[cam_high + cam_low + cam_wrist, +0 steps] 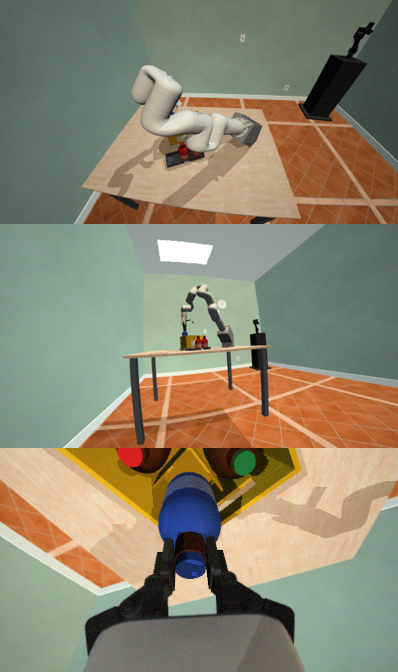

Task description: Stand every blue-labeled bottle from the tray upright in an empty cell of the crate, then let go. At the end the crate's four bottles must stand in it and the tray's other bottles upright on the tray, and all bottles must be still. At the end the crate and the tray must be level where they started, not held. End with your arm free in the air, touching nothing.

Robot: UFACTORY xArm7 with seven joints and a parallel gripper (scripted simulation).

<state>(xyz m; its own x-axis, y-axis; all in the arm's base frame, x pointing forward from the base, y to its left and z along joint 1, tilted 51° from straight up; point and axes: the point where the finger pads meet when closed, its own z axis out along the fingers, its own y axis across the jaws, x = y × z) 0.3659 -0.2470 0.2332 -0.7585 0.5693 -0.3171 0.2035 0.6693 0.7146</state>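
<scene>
My gripper is now 70 mm above the blue-labeled bottle. Round my hand: yellow crate 100 mm behind, 190 mm below; then dark tray 150 mm behind, 190 mm to the left, 260 mm below.
</scene>
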